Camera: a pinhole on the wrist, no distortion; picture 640 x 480 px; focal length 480.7 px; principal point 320.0 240.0 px. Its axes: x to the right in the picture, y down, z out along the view. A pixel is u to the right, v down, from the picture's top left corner.
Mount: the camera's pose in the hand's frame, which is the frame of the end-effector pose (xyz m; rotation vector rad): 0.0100 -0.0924 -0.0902 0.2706 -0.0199 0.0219
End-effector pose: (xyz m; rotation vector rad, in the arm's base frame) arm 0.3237 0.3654 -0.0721 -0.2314 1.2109 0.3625
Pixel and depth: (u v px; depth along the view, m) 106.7 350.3 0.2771
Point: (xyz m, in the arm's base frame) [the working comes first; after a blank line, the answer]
In the camera's frame: -0.1230 0.0636 0.2771

0.4953 0.3182 0.1027
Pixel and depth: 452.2 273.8 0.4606
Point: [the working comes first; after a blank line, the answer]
In the camera's frame: 0.1267 0.0324 0.4606

0.7510 0.3499 -0.0721
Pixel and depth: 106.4 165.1 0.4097
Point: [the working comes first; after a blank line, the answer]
In the camera's frame: -0.1821 -0.0638 0.4097

0.6202 0.1966 0.1859
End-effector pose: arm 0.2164 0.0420 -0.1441 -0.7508 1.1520 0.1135
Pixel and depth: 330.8 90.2 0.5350
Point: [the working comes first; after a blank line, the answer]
In the camera's frame: 0.0120 -0.1667 0.5350

0.6999 -0.0369 0.1052
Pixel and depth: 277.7 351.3 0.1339
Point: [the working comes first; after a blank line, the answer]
In the camera's frame: -0.0118 0.0310 0.1339

0.2953 -0.0034 -0.0837
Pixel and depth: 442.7 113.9 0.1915
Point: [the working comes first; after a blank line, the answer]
In the camera's frame: 0.0489 -0.0502 0.1915

0.3908 -0.0702 -0.0853
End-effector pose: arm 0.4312 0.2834 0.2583 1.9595 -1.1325 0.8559
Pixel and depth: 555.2 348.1 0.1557
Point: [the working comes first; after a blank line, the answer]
In the camera's frame: 0.0762 0.0350 0.1557

0.5664 0.2257 0.2634
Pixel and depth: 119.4 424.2 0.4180
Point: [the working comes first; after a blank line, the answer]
In the camera's frame: -0.1744 0.1602 0.4180

0.4768 0.0884 -0.0836
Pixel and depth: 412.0 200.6 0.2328
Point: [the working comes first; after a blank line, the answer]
In the camera's frame: 0.0446 -0.0191 0.2328

0.6310 0.2174 0.1884
